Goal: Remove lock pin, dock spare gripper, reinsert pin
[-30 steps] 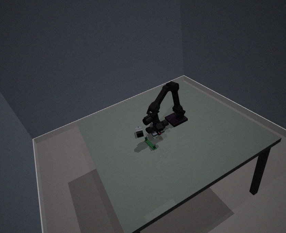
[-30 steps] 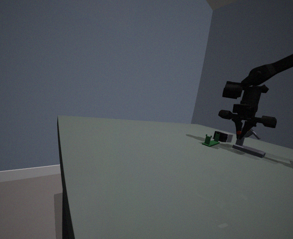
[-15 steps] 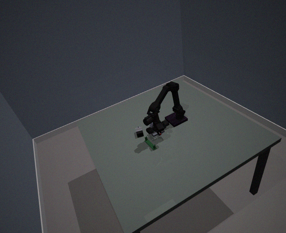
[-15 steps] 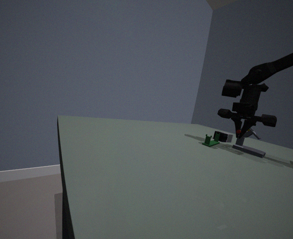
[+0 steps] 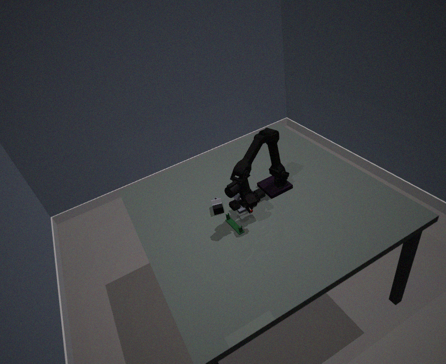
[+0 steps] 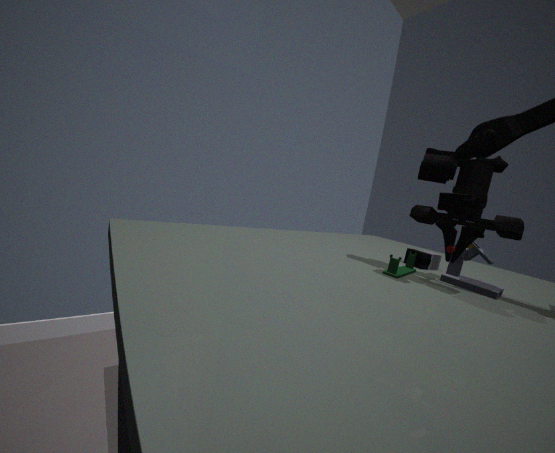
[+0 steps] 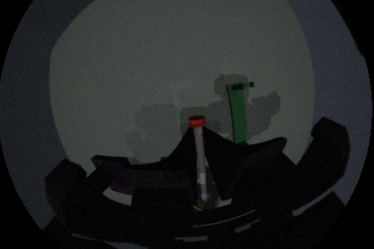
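Now: gripper tip 10 cm short of the green cradle, 2 cm to the left of it and 3 cm above it. Also, from my gripper tip: grey mount (1 cm behind, 12 cm to the right, 1 cm below); spare gripper (11 cm ahead, 20 cm to the right, 4 cm below).
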